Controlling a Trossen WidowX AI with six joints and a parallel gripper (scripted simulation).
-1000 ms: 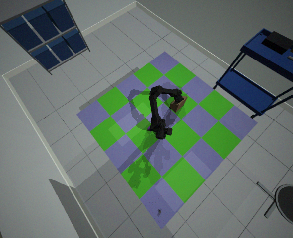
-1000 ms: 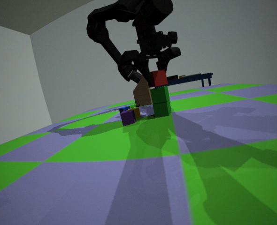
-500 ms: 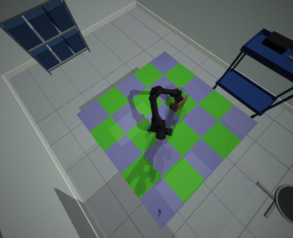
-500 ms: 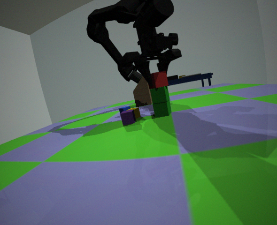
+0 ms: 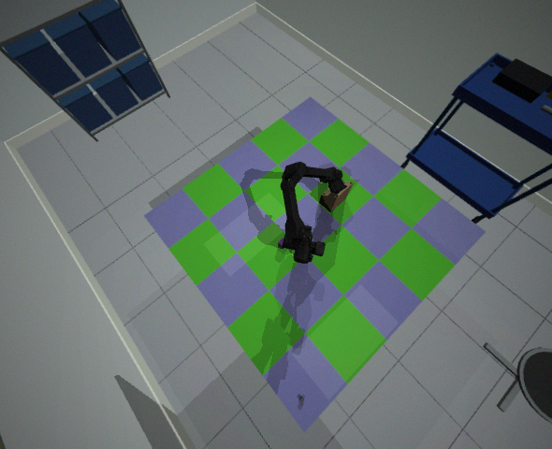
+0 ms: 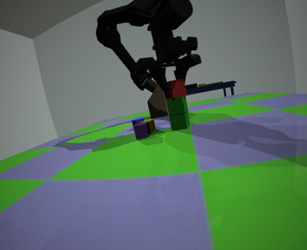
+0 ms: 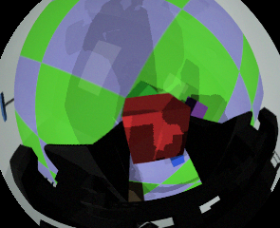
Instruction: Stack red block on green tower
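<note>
The purple block lies 100 mm to the right of my gripper tip, 80 mm below it and 50 mm ahead of it.
</note>
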